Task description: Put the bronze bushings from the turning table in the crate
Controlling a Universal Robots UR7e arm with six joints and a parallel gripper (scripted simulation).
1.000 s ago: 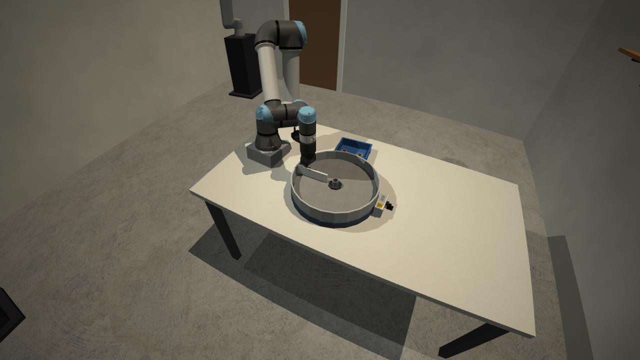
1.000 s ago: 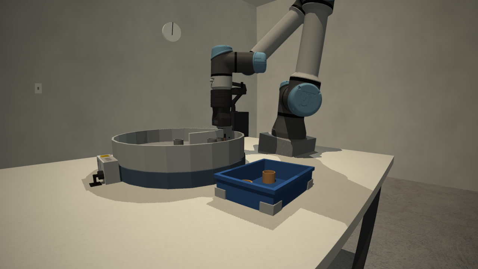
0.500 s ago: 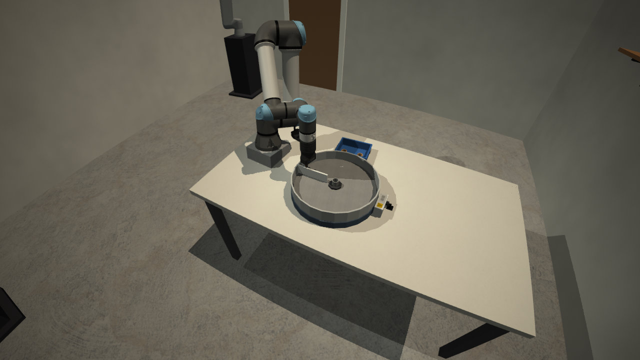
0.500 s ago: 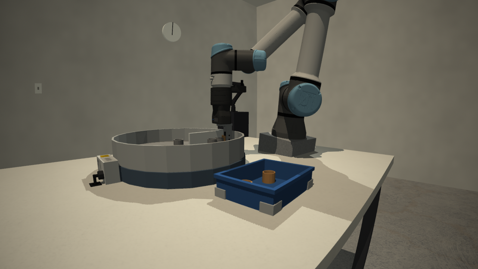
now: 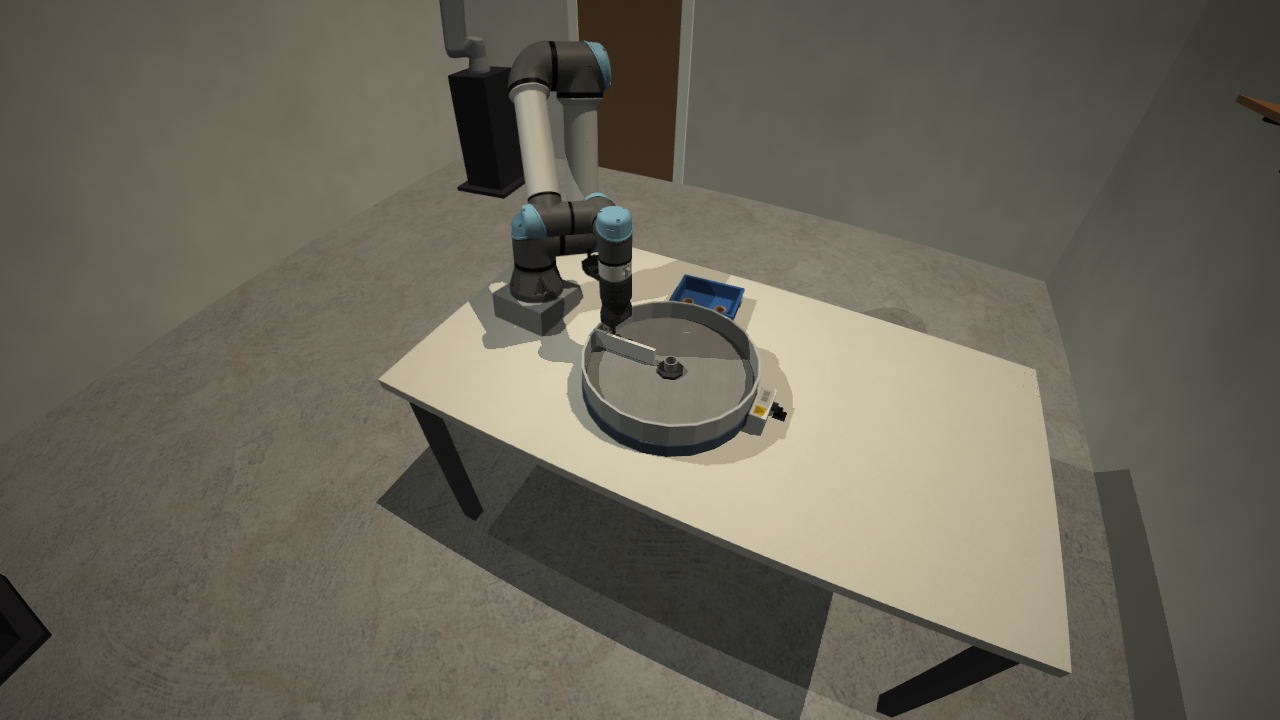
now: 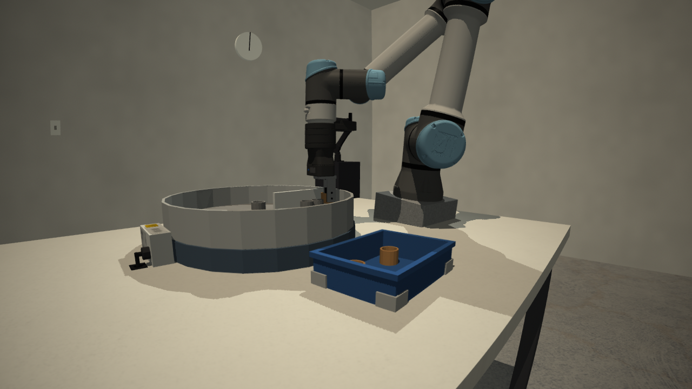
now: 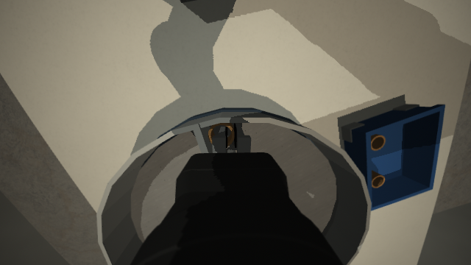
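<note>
Right now the blue crate is 18 cm ahead of my hand, 29 cm to the left of it and 7 cm below it. The rest, counted from my hand: turning table: 20 cm ahead, 5 cm to the right, 4 cm below.
</note>
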